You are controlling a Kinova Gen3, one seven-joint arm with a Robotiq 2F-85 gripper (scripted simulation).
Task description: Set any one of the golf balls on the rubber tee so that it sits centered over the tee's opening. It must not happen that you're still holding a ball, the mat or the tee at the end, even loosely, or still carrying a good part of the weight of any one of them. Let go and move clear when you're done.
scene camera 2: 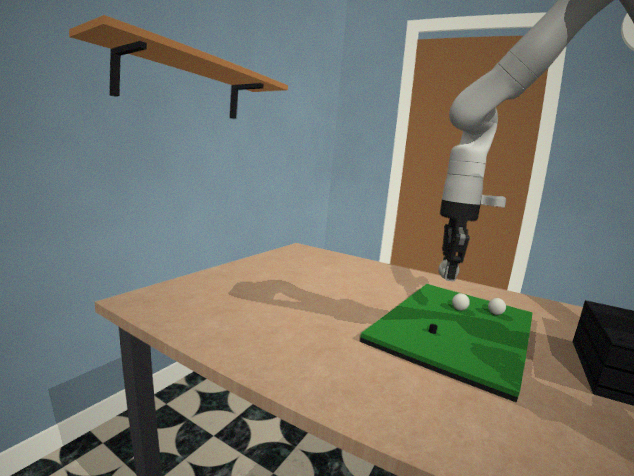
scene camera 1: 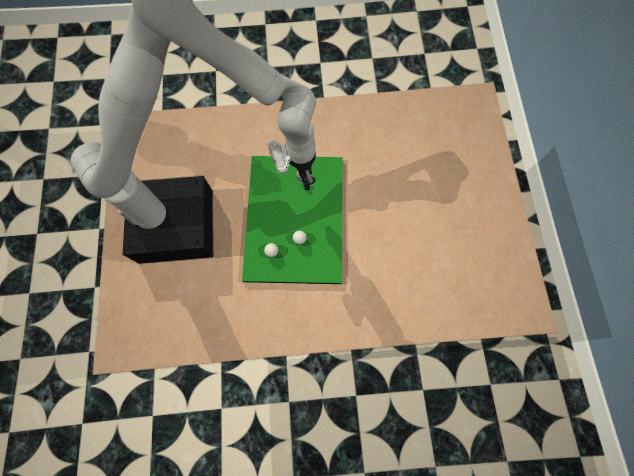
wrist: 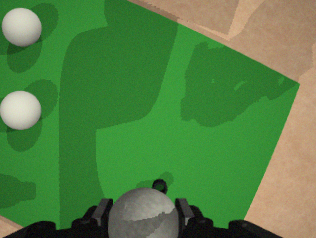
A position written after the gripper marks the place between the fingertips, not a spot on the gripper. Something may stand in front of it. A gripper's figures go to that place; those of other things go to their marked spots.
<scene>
The gripper (scene camera 2: 447, 277) is 0.74 m from the lens. A green mat (scene camera 2: 488, 351): 0.75 m from the lens.
</scene>
